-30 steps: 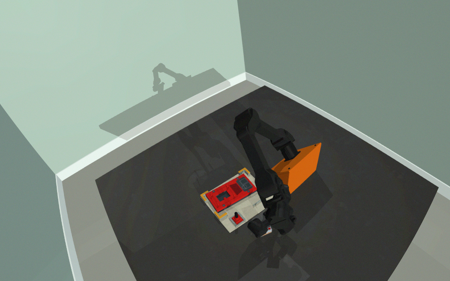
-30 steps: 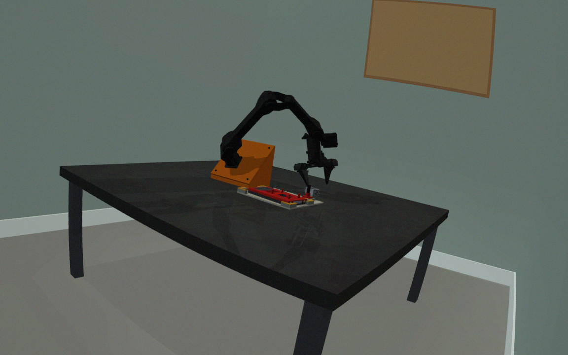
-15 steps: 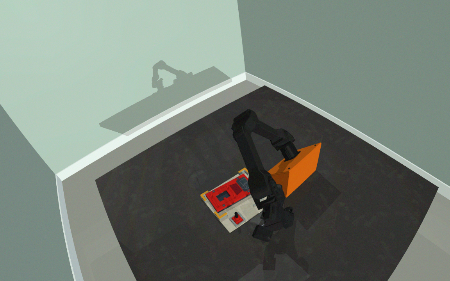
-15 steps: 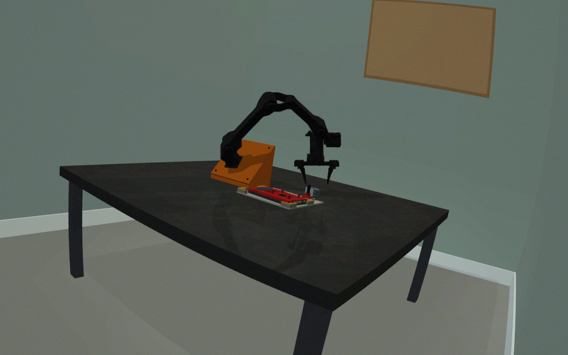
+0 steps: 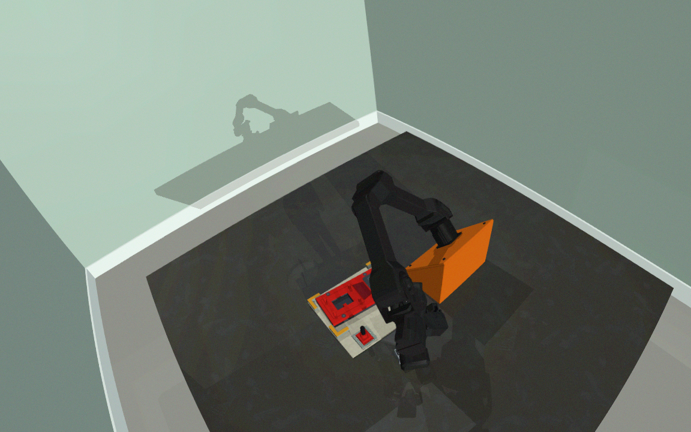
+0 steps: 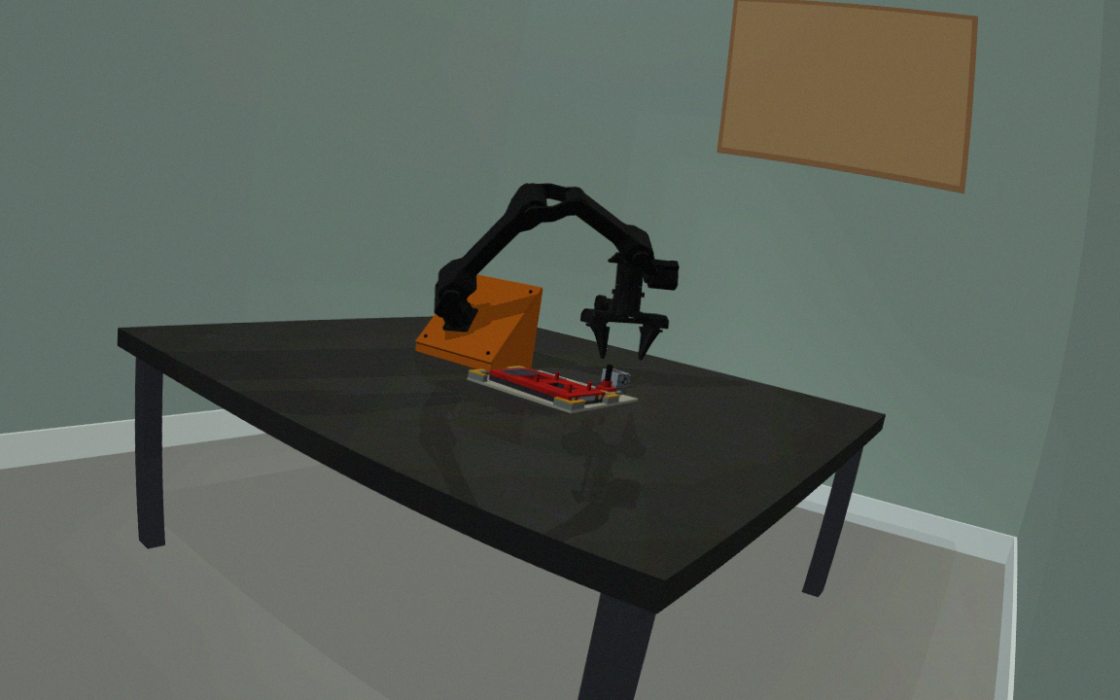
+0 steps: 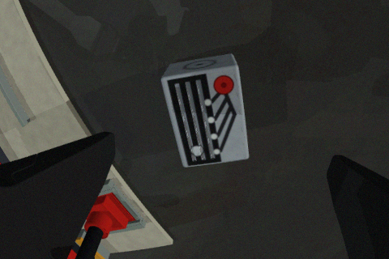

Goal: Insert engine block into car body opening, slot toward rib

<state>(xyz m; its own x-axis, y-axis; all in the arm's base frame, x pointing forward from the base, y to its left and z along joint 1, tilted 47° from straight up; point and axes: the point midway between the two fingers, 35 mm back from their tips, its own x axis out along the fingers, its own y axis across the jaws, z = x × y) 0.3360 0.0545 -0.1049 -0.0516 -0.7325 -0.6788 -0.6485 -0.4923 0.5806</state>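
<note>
Right now the engine block is 40 mm below my gripper tip, 10 mm to the right of it and 10 mm behind it.
</note>
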